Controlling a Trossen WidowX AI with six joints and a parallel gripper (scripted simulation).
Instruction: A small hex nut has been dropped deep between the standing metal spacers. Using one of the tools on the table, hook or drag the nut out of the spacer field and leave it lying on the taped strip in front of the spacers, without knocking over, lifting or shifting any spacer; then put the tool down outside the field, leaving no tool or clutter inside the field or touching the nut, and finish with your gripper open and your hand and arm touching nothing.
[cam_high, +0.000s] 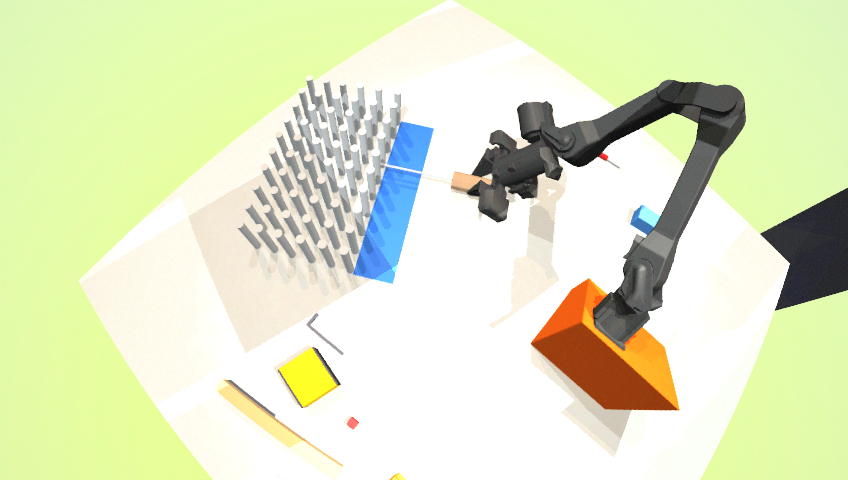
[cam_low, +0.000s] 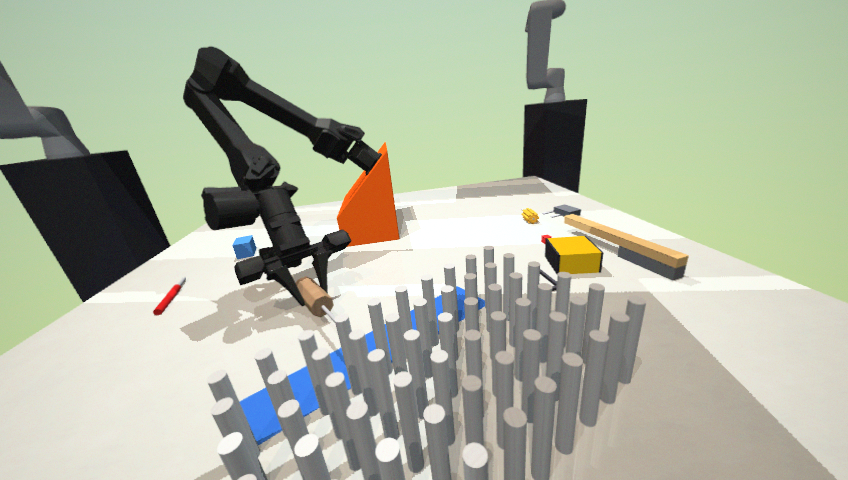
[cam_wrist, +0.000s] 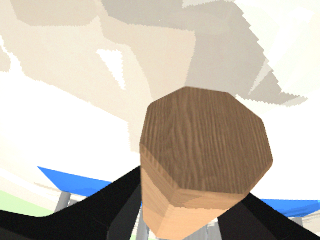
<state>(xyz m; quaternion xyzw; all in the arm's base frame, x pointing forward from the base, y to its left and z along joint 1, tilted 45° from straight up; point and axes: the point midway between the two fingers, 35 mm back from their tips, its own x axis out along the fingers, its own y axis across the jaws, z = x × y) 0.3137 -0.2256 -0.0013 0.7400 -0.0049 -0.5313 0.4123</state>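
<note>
The blue taped strip is 110 mm ahead of my gripper tip, 100 mm to the left of it and 30 mm below it. From my gripper tip the other things lie so: hex nut 290 mm ahead, 140 mm to the left, 30 mm below; red-handled screwdriver 320 mm to the right, 210 mm behind, 20 mm below; blue cube 370 mm behind, 220 mm to the right, 10 mm below.
</note>
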